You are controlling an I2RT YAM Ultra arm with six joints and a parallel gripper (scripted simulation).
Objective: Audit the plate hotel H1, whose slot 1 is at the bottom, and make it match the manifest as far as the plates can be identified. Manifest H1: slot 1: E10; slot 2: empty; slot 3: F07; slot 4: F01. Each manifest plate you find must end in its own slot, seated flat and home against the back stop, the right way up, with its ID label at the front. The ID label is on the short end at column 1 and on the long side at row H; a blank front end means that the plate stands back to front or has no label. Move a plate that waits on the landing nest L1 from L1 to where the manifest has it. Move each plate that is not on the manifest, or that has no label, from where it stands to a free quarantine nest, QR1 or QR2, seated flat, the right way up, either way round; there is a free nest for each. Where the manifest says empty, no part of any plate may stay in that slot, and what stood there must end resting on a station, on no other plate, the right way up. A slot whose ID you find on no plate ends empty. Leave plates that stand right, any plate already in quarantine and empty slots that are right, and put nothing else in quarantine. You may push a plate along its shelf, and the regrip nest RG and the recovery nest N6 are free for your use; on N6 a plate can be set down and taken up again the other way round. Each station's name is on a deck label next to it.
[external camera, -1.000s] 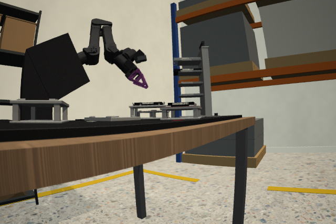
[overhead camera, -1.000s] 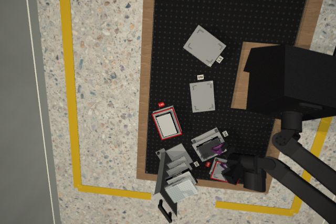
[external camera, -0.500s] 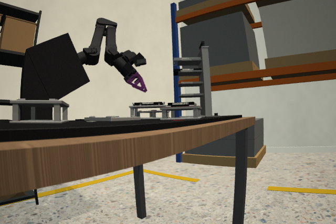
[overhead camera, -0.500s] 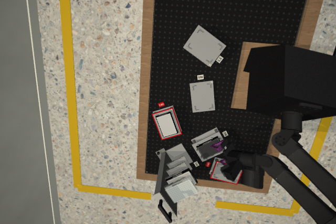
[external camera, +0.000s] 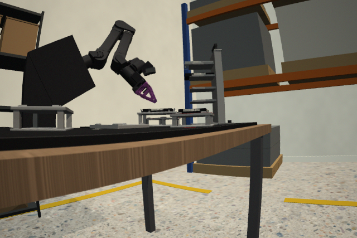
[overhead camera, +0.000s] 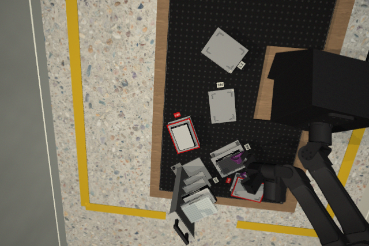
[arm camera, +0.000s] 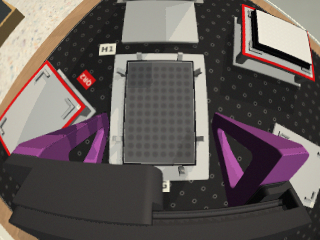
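Right now my hand is 60 mm above the regrip nest RG, 10 mm to the right of it and 10 mm short of it. Round my hand: quarantine nest QR2: 170 mm to the left, 120 mm behind, 80 mm below; then H1 deck label: 170 mm to the left, 120 mm below, 50 mm ahead; then white well plate: 150 mm ahead, 150 mm above, 130 mm to the left.
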